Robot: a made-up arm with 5 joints.
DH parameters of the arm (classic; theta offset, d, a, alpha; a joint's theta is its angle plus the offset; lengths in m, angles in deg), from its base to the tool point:
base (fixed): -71.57 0 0.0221 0
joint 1: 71.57 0.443 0.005 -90
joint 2: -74.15 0 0.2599 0
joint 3: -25.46 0 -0.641 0
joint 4: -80.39 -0.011 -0.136 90
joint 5: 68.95 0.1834 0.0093 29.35
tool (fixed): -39.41 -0.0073 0 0
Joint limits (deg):
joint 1: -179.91..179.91
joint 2: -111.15..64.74
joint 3: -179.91..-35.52
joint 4: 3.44..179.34
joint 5: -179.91..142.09
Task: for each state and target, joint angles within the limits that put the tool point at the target. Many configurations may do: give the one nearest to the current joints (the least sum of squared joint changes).
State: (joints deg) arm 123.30 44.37 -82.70 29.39 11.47
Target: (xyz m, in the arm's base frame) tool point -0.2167 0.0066 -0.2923
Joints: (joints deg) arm 173.27 46.65 -41.45 48.07 9.68
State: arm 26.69 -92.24 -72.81 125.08 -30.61
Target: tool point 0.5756 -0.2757 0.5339
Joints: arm -23.92 -38.48 -46.96 100.78 -29.66
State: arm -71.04 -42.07 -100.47 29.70 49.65
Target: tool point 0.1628 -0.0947 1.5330
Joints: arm -23.84 -29.76 -124.49 26.39 49.06
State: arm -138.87 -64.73 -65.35 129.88 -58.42
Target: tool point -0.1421 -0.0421 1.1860
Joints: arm -169.65 -69.76 -87.99 112.86 -59.88
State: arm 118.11 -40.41 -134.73 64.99 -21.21
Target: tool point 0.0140 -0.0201 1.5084
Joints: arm 137.38 -37.61 -135.56 61.67 -55.71
